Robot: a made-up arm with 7 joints. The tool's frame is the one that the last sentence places.
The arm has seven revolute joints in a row. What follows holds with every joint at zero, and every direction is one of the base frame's.
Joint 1 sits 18.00 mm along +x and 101.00 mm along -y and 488.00 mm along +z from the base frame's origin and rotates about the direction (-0.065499, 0.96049, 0.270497), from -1.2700 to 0.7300 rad.
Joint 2 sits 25.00 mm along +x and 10.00 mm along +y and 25.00 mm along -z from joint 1 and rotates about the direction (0.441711, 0.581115, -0.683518), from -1.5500 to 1.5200 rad.
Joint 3 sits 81.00 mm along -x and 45.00 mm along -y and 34.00 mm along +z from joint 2 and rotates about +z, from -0.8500 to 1.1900 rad.
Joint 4 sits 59.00 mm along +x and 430.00 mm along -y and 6.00 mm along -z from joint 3 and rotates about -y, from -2.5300 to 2.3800 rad.
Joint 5 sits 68.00 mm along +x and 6.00 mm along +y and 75.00 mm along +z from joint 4 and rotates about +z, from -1.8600 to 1.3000 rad.
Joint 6 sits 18.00 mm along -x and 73.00 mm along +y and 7.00 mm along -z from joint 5 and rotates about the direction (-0.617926, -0.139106, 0.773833), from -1.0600 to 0.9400 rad.
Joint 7 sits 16.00 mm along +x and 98.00 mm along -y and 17.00 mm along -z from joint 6 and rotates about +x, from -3.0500 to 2.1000 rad.
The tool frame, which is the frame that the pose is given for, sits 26.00 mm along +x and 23.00 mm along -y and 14.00 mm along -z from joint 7; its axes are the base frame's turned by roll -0.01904, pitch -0.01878 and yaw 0.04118 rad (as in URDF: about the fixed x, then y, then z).
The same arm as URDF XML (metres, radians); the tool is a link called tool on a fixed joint. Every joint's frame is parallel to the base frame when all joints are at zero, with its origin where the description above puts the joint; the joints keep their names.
<robot name="arm">
<joint name="joint 1" type="revolute"><parent link="base_link"/><child link="link1"/><origin xyz="0.018 -0.101 0.488"/><axis xyz="-0.065499 0.96049 0.270497"/><limit lower="-1.27" upper="0.73"/></joint>
<joint name="joint 2" type="revolute"><parent link="link1"/><child link="link2"/><origin xyz="0.025 0.01 -0.025"/><axis xyz="0.441711 0.581115 -0.683518"/><limit lower="-1.55" upper="1.52"/></joint>
<joint name="joint 3" type="revolute"><parent link="link2"/><child link="link3"/><origin xyz="-0.081 -0.045 0.034"/><axis xyz="0 0 1"/><limit lower="-0.85" upper="1.19"/></joint>
<joint name="joint 4" type="revolute"><parent link="link3"/><child link="link4"/><origin xyz="0.059 -0.43 -0.006"/><axis xyz="0 -1 0"/><limit lower="-2.53" upper="2.38"/></joint>
<joint name="joint 5" type="revolute"><parent link="link4"/><child link="link5"/><origin xyz="0.068 0.006 0.075"/><axis xyz="0 0 1"/><limit lower="-1.86" upper="1.3"/></joint>
<joint name="joint 6" type="revolute"><parent link="link5"/><child link="link6"/><origin xyz="-0.018 0.073 -0.007"/><axis xyz="-0.617926 -0.139106 0.773833"/><limit lower="-1.06" upper="0.94"/></joint>
<joint name="joint 7" type="revolute"><parent link="link6"/><child link="link7"/><origin xyz="0.016 -0.098 -0.017"/><axis xyz="1 0 0"/><limit lower="-3.05" upper="2.1"/></joint>
<joint name="tool_fixed" type="fixed"><parent link="link7"/><child link="tool"/><origin xyz="0.026 -0.023 -0.014" rpy="-0.019 -0.0188 0.0412"/></joint>
<link name="base_link"/>
<link name="link1"/>
<link name="link2"/>
<link name="link3"/>
<link name="link4"/>
<link name="link5"/>
<link name="link6"/>
<link name="link7"/>
<link name="tool"/>
</robot>

